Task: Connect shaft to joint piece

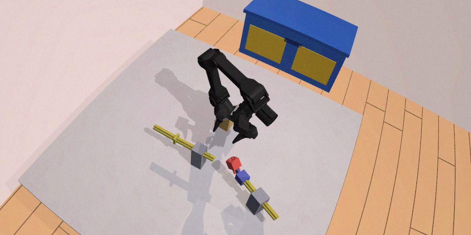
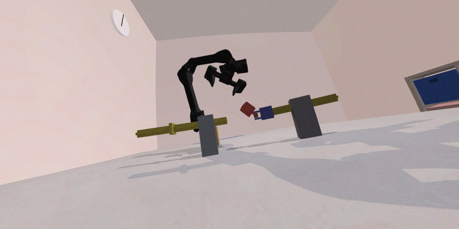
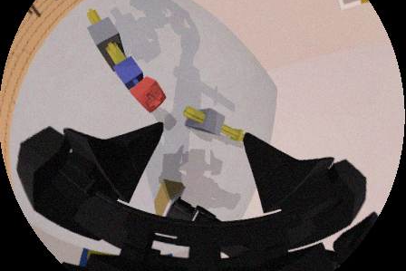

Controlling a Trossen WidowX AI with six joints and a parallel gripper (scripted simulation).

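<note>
Right now the red joint piece is 100 mm below my gripper tip, 80 mm to the left of it and 30 mm ahead of it.
</note>
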